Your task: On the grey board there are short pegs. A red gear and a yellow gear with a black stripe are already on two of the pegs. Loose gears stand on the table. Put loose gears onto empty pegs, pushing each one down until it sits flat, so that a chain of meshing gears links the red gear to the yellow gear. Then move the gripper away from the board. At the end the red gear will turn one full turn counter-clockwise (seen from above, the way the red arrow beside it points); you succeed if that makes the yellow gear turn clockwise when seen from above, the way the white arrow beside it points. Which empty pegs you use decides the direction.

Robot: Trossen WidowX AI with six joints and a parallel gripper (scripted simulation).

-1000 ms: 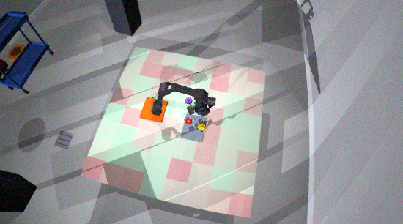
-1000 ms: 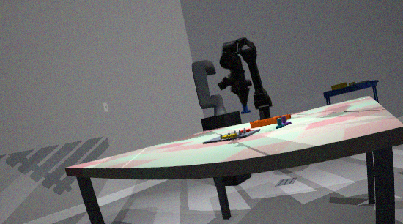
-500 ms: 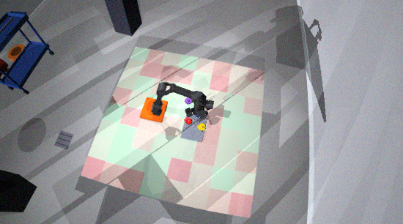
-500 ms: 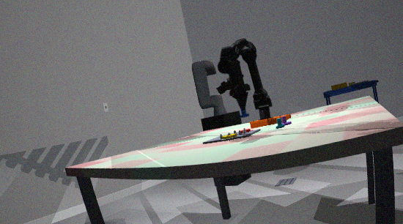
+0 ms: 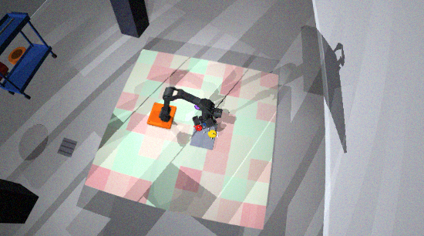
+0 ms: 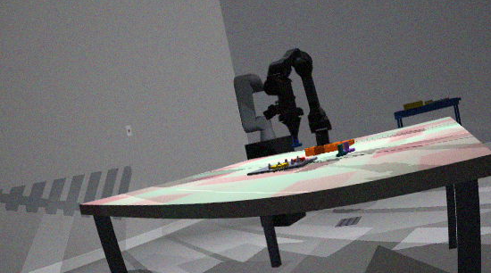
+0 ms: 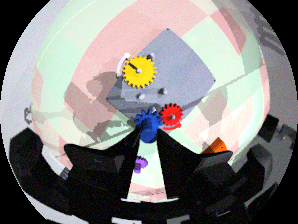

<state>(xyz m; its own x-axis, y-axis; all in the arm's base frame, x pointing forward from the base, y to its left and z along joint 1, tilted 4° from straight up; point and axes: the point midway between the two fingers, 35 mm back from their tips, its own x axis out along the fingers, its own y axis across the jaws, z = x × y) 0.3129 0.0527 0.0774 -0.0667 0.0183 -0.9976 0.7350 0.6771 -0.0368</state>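
The red gear lies 40 mm behind my gripper tip, 30 mm to the right of it and 80 mm below it. Also, from my gripper tip: yellow gear 70 mm ahead, 40 mm to the right, 80 mm below; then white arrow 100 mm ahead, 30 mm to the right, 80 mm below; then blue gear 10 mm below.
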